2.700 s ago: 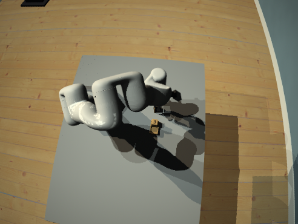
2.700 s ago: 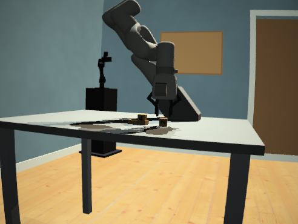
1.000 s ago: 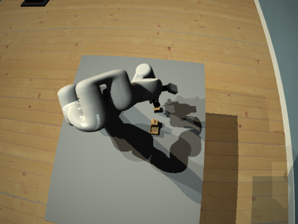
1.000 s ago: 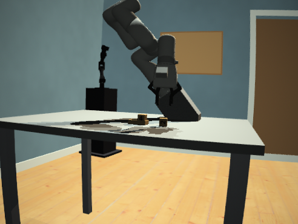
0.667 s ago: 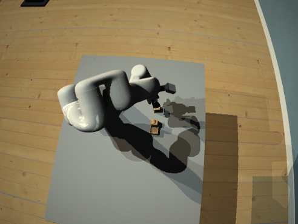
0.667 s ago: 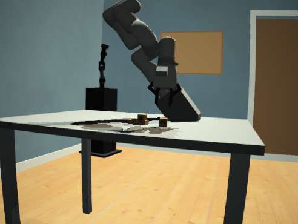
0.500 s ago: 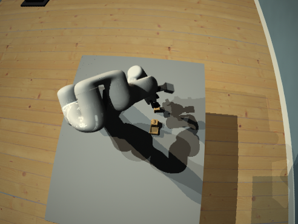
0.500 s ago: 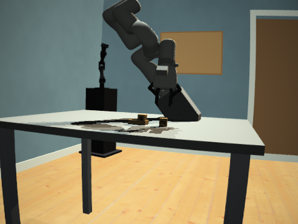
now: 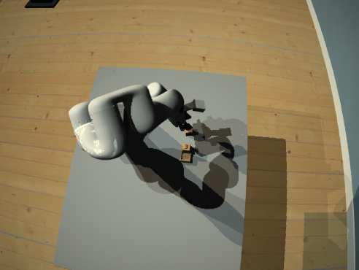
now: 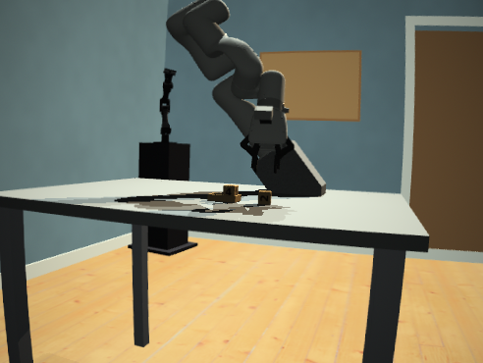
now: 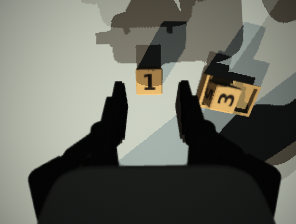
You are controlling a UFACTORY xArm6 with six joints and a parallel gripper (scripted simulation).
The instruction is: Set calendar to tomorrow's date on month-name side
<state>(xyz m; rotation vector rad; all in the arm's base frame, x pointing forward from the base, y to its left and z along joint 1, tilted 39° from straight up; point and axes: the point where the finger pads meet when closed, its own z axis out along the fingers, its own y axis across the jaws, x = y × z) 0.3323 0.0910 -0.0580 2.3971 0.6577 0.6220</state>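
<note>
The wooden number cube lies 10 mm ahead of my hand and 90 mm below it. Round my hand: wooden calendar tray 20 mm ahead, 110 mm to the right, 90 mm below.
</note>
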